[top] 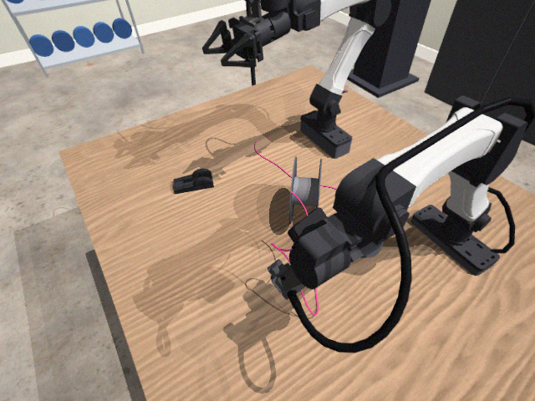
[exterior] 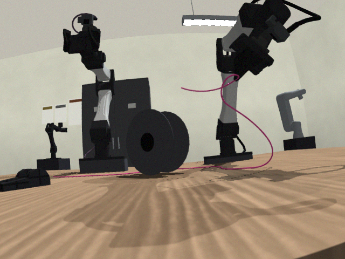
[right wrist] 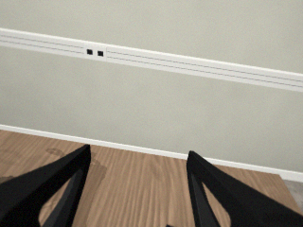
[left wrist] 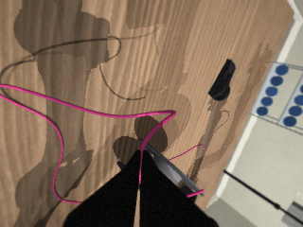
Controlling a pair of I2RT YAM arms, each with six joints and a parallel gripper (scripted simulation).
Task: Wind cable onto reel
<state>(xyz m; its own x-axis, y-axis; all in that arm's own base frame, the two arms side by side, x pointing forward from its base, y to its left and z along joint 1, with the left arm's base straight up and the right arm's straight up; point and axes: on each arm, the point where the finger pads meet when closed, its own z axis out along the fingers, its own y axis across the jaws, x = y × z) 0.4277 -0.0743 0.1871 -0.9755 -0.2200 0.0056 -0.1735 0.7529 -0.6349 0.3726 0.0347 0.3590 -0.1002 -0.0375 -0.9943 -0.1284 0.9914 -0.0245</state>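
Right now the dark grey reel is 120 mm behind my right hand, 200 mm to the left of it and 320 mm below it. Round my right hand: small grey tool: 80 mm ahead, 740 mm to the left, 410 mm below; then small black device: 100 mm ahead, 80 mm to the right, 390 mm below.
Right now the dark grey reel is 17 cm behind my left hand, 20 cm to the right of it and 12 cm below it. Round my left hand: small grey tool (2 cm ahead, 34 cm to the left, 20 cm below); then small black device (5 cm ahead, 48 cm to the right, 19 cm below).
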